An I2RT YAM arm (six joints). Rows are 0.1 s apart.
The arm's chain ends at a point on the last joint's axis. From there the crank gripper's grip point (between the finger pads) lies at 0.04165 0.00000 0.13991 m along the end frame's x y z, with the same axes.
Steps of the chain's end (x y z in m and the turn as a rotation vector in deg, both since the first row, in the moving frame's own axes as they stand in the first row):
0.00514 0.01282 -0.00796 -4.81 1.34 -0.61
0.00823 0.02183 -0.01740 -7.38 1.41 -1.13
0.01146 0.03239 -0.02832 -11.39 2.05 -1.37
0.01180 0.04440 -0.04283 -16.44 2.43 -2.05
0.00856 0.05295 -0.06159 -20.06 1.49 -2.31
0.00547 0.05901 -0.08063 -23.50 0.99 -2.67
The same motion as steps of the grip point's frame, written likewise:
0.00846 0.02405 -0.00945 -4.81 1.34 -0.61
0.01182 0.03888 -0.01957 -7.38 1.41 -1.13
0.01672 0.05882 -0.03255 -11.39 2.05 -1.37
0.01830 0.08215 -0.05020 -16.44 2.43 -2.05
0.01305 0.09902 -0.07089 -20.06 1.49 -2.31
0.00909 0.11269 -0.09256 -23.50 0.99 -2.67

